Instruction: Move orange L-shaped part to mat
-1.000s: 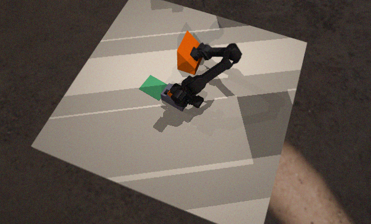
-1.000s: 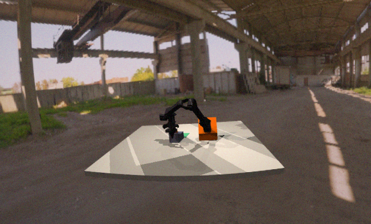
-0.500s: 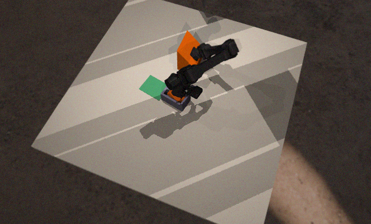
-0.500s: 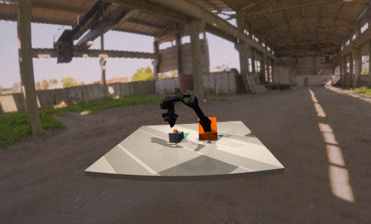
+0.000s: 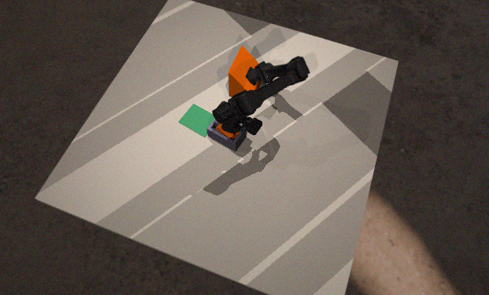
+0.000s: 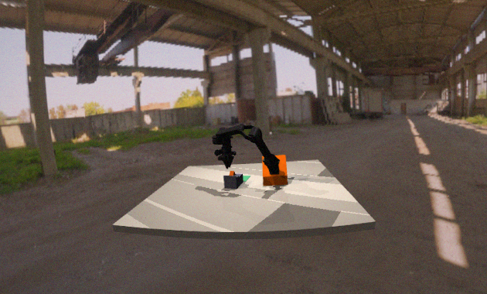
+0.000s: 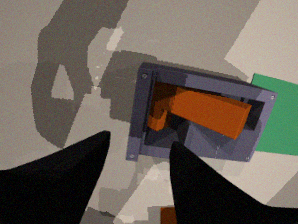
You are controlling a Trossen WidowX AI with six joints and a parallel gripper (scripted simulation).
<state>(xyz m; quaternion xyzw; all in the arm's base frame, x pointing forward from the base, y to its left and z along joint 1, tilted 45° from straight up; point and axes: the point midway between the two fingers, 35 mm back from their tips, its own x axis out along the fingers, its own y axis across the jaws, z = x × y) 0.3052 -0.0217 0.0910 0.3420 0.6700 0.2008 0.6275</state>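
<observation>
The orange L-shaped part lies 10 cm below my gripper tip, 4 cm to the right of it and 2 cm behind it. From my gripper tip the other things lie so: green mat: 21 cm to the right, 16 cm below, 5 cm behind.
</observation>
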